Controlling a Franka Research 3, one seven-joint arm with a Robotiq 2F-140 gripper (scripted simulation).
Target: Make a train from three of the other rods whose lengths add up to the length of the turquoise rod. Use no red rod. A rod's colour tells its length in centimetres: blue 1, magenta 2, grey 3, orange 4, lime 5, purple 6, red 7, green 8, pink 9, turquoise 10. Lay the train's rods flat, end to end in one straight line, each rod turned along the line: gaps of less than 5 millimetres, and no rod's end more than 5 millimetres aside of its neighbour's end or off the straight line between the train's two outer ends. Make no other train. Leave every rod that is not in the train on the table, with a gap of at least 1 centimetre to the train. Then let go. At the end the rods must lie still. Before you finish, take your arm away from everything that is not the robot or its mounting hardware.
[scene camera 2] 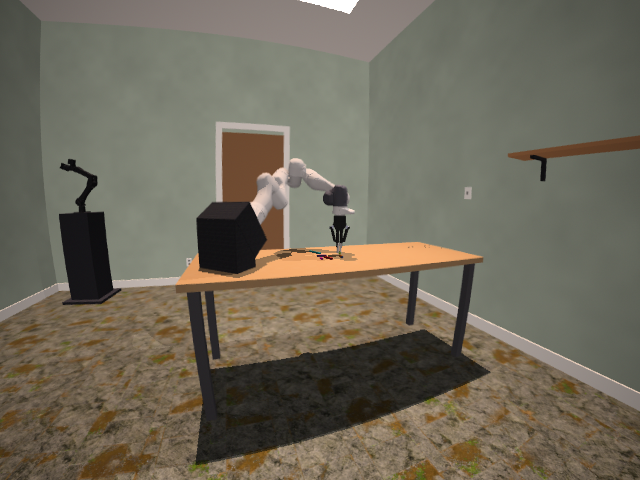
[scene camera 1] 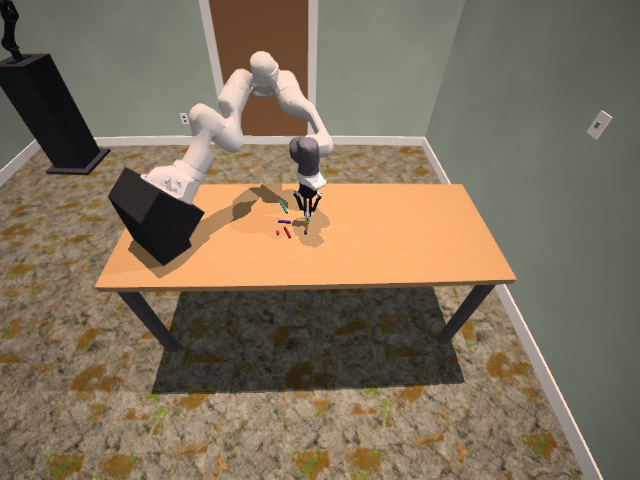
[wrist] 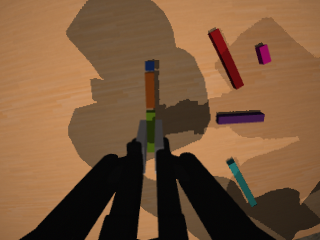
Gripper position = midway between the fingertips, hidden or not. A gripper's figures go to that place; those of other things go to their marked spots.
My gripper [wrist: 151, 130] is 0.22 m from the lens. A red rod [wrist: 215, 36] is 0.21 m from the lens.
